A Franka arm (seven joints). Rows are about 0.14 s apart.
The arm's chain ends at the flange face. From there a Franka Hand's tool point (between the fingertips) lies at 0.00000 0.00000 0.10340 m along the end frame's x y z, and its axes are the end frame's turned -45 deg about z.
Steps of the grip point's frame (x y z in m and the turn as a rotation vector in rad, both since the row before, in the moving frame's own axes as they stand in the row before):
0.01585, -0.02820, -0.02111, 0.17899, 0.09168, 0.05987
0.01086, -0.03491, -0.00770, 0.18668, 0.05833, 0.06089
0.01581, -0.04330, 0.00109, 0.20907, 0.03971, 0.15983
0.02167, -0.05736, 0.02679, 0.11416, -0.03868, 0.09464
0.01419, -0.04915, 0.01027, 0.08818, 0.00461, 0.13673
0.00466, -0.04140, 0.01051, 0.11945, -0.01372, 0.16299
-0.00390, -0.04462, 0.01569, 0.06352, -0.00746, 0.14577
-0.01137, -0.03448, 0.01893, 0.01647, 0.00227, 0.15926
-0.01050, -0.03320, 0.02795, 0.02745, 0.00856, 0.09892
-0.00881, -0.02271, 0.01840, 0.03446, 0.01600, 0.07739
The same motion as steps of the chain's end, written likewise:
-0.00299, -0.01131, -0.01903, 0.19139, -0.06174, 0.05987
-0.00823, -0.01429, -0.00573, 0.17325, -0.09076, 0.06089
-0.00865, -0.02284, 0.00342, 0.17591, -0.11976, 0.15983
-0.01437, -0.04986, 0.02754, 0.05337, -0.10807, 0.09464
-0.01910, -0.03762, 0.01067, 0.06561, -0.05909, 0.13673
-0.01694, -0.02410, 0.01125, 0.07476, -0.09417, 0.16299
-0.02944, -0.02433, 0.01590, 0.03964, -0.05019, 0.14577
-0.03150, -0.01489, 0.01894, 0.01325, -0.01004, 0.15926
-0.02965, -0.01335, 0.02799, 0.02546, -0.01336, 0.09892
-0.02108, -0.00609, 0.01847, 0.03568, -0.01305, 0.07739

